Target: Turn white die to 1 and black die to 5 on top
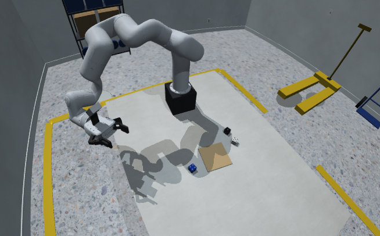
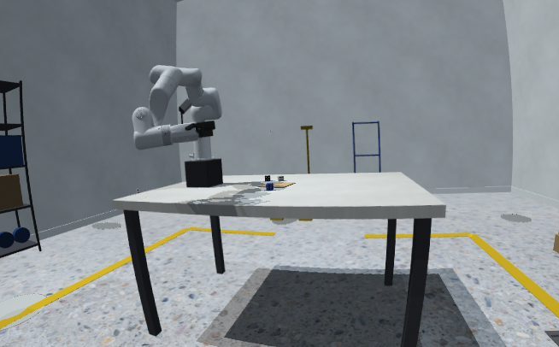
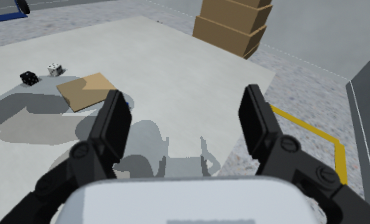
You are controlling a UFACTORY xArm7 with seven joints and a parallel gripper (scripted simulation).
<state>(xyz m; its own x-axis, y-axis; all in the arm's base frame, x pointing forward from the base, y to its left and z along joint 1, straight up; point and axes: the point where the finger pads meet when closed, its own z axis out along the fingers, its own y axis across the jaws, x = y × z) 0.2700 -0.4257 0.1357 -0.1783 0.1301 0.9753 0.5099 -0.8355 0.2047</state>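
Now: the blue die 26 cm below my hand, 25 cm to the left of it and 15 cm ahead of it. The rest, counted from my hand: black die 55 cm to the left, 26 cm below, 6 cm ahead; then white die 54 cm to the left, 26 cm below, 14 cm ahead; then tan mat 39 cm to the left, 27 cm below, 15 cm ahead.
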